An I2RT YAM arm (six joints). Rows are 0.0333 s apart.
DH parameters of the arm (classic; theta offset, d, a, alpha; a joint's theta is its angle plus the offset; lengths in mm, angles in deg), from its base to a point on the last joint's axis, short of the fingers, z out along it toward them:
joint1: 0 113.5 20 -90
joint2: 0 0 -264 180
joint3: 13.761 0 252.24 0
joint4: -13.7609 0 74 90
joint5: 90 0 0 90
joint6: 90 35.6 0 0
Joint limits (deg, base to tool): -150..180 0..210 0..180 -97..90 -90..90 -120..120
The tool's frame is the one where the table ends.
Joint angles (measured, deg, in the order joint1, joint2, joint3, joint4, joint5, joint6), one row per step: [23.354, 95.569, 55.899, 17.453, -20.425, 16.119]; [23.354, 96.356, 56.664, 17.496, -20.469, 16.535]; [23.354, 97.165, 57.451, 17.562, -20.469, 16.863]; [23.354, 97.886, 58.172, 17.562, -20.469, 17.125]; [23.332, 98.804, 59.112, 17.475, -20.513, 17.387]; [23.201, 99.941, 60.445, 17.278, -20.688, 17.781]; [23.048, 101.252, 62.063, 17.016, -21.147, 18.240]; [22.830, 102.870, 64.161, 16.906, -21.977, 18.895]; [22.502, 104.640, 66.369, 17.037, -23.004, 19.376]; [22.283, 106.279, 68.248, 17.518, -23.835, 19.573]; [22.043, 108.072, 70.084, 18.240, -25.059, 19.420]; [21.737, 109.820, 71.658, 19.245, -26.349, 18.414]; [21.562, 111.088, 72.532, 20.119, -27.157, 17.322]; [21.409, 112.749, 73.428, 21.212, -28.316, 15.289]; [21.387, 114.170, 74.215, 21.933, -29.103, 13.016]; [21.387, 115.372, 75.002, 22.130, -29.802, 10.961]
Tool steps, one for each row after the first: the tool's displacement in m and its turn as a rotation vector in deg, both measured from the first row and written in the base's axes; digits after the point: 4 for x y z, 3 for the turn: [0.0033, 0.0014, -0.0004, 0.297, 0.264, -0.107]; [0.0067, 0.0029, -0.0009, 0.531, 0.441, -0.222]; [0.0097, 0.0042, -0.0013, 0.703, 0.616, -0.315]; [0.0136, 0.0058, -0.0019, 0.865, 0.856, -0.390]; [0.0190, 0.0072, -0.0020, 1.184, 1.146, -0.498]; [0.0252, 0.0090, -0.0018, 1.659, 1.482, -0.387]; [0.0333, 0.0113, -0.0007, 2.511, 1.712, -0.055]; [0.0423, 0.0131, 0.0002, 3.381, 1.672, 0.423]; [0.0502, 0.0152, 0.0004, 4.047, 1.267, 0.938]; [0.0582, 0.0172, -0.0004, 4.612, 0.639, 1.925]; [0.0658, 0.0186, -0.0021, 4.658, -0.648, 3.190]; [0.0707, 0.0195, -0.0048, 4.372, -1.752, 4.140]; [0.0761, 0.0211, -0.0101, 3.550, -3.343, 5.726]; [0.0803, 0.0230, -0.0149, 2.398, -4.944, 7.154]; [0.0838, 0.0248, -0.0192, 1.282, -6.128, 8.449]
